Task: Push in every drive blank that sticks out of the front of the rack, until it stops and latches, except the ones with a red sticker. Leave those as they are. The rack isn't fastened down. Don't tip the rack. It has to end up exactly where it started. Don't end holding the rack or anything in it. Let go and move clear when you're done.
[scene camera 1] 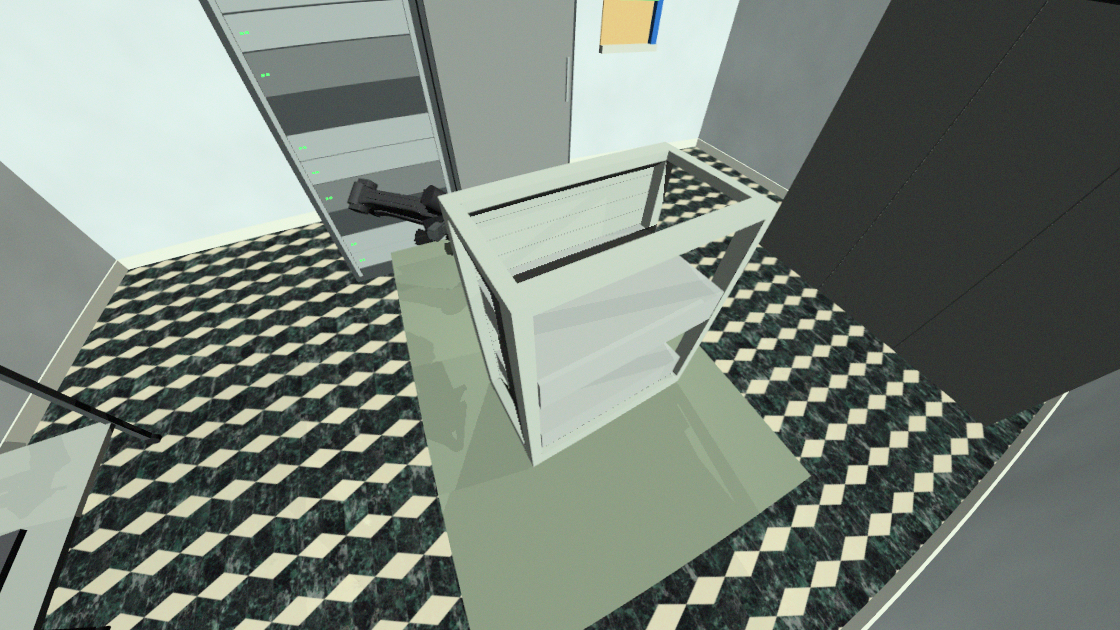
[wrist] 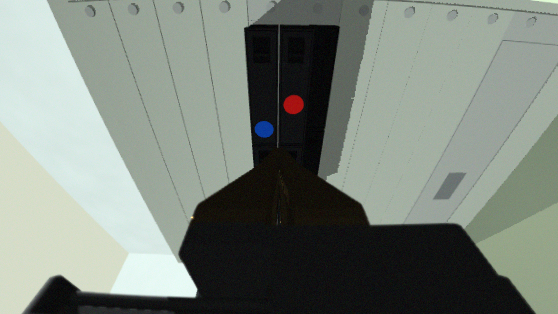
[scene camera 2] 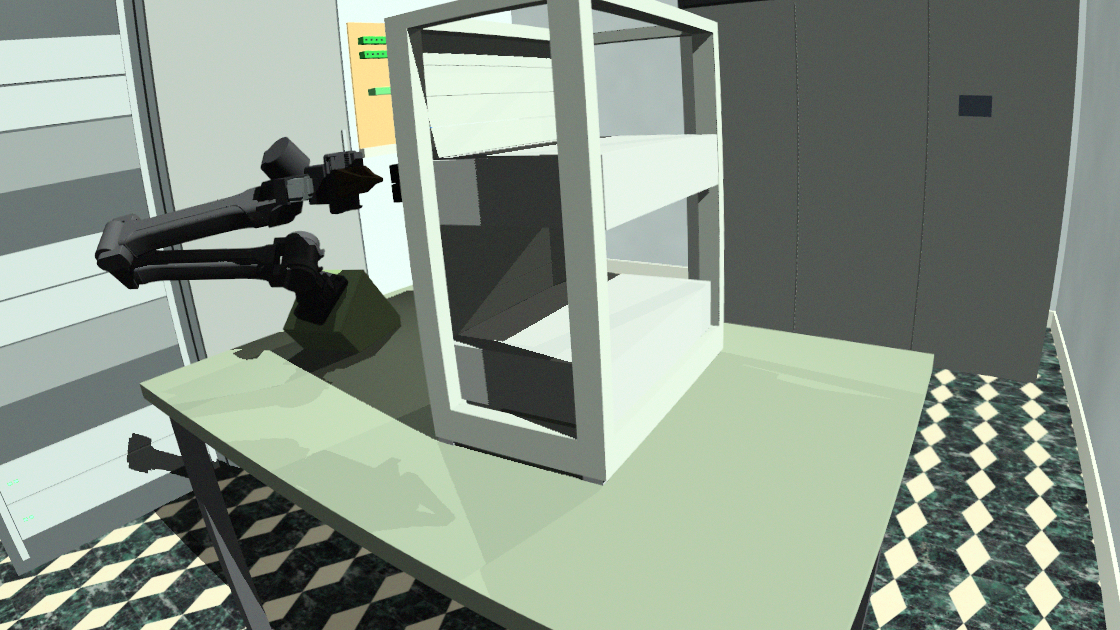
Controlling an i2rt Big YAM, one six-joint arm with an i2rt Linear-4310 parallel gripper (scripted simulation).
Labels:
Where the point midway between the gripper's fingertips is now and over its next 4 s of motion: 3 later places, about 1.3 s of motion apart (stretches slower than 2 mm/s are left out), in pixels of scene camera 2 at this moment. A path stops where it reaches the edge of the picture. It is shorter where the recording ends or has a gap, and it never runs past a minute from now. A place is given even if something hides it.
My gripper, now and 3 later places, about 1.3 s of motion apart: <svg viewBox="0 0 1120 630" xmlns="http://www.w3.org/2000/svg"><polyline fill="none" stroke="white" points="380,179 431,178 459,178 476,174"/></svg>

